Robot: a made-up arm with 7 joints. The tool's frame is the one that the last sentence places.
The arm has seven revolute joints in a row. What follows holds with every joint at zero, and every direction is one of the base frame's. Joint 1 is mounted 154.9 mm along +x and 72.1 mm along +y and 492.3 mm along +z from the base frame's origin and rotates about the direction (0.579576, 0.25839, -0.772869), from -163.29 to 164.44 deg. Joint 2 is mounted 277.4 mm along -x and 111.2 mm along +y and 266.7 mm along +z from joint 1 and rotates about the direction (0.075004, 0.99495, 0.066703), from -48.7 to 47.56 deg. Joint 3 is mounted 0.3 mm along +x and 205.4 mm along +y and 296.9 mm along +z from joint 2 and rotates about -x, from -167.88 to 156.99 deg. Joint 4 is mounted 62.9 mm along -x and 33.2 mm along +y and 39.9 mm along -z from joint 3 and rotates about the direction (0.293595, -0.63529, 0.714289), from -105.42 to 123.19 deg. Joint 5 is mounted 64.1 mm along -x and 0.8 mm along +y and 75 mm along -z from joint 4 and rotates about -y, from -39.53 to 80.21 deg. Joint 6 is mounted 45.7 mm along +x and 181.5 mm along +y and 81.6 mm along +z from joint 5 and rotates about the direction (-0.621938, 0.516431, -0.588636), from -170.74 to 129.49 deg. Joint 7 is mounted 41.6 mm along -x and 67.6 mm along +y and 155.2 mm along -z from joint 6 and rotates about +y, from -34.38 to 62.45 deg. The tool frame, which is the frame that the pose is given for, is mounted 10.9 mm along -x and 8 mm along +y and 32.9 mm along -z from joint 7; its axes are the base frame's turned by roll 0, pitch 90 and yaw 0 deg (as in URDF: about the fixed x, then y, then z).
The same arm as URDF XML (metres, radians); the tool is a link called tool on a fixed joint. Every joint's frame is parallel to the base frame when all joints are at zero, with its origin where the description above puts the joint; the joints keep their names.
<robot name="arm">
<link name="base"/>
<link name="link1"/>
<link name="link2"/>
<link name="link3"/>
<link name="link4"/>
<link name="link5"/>
<link name="link6"/>
<link name="link7"/>
<link name="tool"/>
<joint name="joint 1" type="revolute"><parent link="base"/><child link="link1"/><origin xyz="0.1549 0.0721 0.4923"/><axis xyz="0.579576 0.25839 -0.772869"/><limit lower="-2.8499" upper="2.87"/></joint>
<joint name="joint 2" type="revolute"><parent link="link1"/><child link="link2"/><origin xyz="-0.2774 0.1112 0.2667"/><axis xyz="0.075004 0.99495 0.066703"/><limit lower="-0.85" upper="0.8301"/></joint>
<joint name="joint 3" type="revolute"><parent link="link2"/><child link="link3"/><origin xyz="0.0003 0.2054 0.2969"/><axis xyz="-1 0 0"/><limit lower="-2.9301" upper="2.74"/></joint>
<joint name="joint 4" type="revolute"><parent link="link3"/><child link="link4"/><origin xyz="-0.0629 0.0332 -0.0399"/><axis xyz="0.293595 -0.63529 0.714289"/><limit lower="-1.8399" upper="2.1501"/></joint>
<joint name="joint 5" type="revolute"><parent link="link4"/><child link="link5"/><origin xyz="-0.0641 0.0008 -0.075"/><axis xyz="0 -1 0"/><limit lower="-0.6899" upper="1.3999"/></joint>
<joint name="joint 6" type="revolute"><parent link="link5"/><child link="link6"/><origin xyz="0.0457 0.1815 0.0816"/><axis xyz="-0.621938 0.516431 -0.588636"/><limit lower="-2.98" upper="2.26"/></joint>
<joint name="joint 7" type="revolute"><parent link="link6"/><child link="link7"/><origin xyz="-0.0416 0.0676 -0.1552"/><axis xyz="0 1 0"/><limit lower="-0.6" upper="1.09"/></joint>
<joint name="tool_joint" type="fixed"><parent link="link7"/><child link="tool"/><origin xyz="-0.0109 0.008 -0.0329" rpy="0 1.5708 0"/></joint>
</robot>

